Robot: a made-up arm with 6 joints. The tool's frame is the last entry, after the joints. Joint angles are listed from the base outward. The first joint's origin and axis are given. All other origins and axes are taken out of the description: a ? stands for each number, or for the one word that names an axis. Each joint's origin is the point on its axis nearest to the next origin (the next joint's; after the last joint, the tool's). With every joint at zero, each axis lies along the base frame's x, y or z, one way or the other. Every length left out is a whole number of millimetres.
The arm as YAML. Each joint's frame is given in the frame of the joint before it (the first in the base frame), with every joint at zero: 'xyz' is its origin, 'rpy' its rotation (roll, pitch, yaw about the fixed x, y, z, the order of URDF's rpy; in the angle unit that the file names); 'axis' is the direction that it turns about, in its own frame. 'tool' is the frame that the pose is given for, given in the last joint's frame.
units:
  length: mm
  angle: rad
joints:
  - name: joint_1
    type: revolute
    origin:
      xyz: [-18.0, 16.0, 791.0]
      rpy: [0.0, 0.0, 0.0]
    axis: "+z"
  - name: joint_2
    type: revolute
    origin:
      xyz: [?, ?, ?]
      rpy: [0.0, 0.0, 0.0]
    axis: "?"
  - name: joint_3
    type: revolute
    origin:
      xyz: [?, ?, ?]
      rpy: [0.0, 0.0, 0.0]
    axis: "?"
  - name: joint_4
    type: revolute
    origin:
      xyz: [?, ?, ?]
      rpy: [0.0, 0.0, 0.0]
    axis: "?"
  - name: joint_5
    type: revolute
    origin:
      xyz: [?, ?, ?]
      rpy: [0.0, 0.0, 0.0]
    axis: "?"
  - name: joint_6
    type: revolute
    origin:
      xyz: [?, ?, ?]
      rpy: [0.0, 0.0, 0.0]
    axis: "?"
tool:
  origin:
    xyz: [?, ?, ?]
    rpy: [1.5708, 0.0, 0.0]
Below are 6 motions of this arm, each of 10 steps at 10 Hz.
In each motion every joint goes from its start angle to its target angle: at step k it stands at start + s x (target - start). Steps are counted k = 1, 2, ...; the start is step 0. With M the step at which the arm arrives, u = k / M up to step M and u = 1 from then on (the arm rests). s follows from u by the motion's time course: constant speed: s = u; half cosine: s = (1 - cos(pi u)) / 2; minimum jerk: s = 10 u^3 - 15 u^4 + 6 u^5.
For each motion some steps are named. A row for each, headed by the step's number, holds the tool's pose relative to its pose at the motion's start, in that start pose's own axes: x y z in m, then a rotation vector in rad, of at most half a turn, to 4 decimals.
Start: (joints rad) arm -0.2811 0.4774 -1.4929 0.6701 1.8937 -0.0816
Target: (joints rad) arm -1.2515 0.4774 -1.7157 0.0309 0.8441 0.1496
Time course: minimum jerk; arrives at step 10
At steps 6, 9, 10:
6: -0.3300 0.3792 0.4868 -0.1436 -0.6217 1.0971
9: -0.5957 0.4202 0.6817 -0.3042 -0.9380 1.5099
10: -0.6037 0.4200 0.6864 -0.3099 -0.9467 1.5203

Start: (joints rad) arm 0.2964 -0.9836 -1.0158 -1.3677 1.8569 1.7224
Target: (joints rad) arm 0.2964 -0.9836 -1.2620 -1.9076 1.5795 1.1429
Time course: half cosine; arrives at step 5
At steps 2, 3, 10:
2: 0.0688 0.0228 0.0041 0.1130 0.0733 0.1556
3: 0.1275 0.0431 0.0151 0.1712 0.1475 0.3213
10: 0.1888 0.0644 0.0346 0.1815 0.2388 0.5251

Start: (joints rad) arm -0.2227 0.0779 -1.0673 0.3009 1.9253 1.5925
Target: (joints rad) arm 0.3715 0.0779 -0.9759 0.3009 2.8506 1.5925
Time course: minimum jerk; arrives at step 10
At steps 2, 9, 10:
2: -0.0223 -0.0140 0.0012 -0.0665 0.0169 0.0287
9: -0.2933 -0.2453 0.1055 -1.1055 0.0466 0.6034
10: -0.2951 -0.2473 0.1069 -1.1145 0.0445 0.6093

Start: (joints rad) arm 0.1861 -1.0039 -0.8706 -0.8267 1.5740 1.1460
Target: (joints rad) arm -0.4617 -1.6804 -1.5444 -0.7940 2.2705 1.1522
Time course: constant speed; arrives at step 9
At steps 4, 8, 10:
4: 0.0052 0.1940 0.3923 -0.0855 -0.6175 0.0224
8: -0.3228 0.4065 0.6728 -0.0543 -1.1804 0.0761
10: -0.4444 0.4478 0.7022 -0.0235 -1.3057 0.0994

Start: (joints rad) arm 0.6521 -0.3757 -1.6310 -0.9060 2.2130 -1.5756
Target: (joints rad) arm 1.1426 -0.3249 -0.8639 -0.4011 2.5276 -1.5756
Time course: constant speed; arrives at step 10
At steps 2, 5, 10:
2: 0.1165 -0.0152 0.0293 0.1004 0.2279 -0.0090
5: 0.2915 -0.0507 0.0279 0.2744 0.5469 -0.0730
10: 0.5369 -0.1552 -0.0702 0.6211 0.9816 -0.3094

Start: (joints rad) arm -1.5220 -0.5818 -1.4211 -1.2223 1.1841 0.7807
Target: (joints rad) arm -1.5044 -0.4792 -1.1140 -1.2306 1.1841 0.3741
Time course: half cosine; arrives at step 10
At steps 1, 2, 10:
1: -0.0037 -0.0033 -0.0064 0.0004 0.0188 -0.0047
2: -0.0150 -0.0128 -0.0249 0.0019 0.0734 -0.0182
10: -0.2007 -0.1113 -0.2254 0.0549 0.7695 -0.1843

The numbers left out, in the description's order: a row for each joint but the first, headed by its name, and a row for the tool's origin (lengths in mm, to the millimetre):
joint_2: xyz -5.0 8.0 0.0, axis +y
joint_3: xyz 92.0 0.0 509.0, axis +y
joint_4: xyz 156.0 0.0 -626.0, axis -z
joint_5: xyz 17.0 -33.0 0.0, axis +y
joint_6: xyz 62.0 0.0 -83.0, axis -z
tool: xyz 12.0 16.0 0.0

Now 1 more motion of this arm.
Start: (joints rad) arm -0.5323 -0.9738 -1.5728 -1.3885 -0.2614 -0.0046
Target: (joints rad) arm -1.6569 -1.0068 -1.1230 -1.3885 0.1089 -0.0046
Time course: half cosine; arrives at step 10
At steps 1, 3, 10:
1: 0.0004 -0.0044 -0.0101 0.0129 0.0201 -0.0261
3: -0.0106 -0.0308 -0.0840 0.1000 0.1688 -0.2269
10: -0.2390 0.0319 -0.2766 0.2920 0.7930 -1.2158

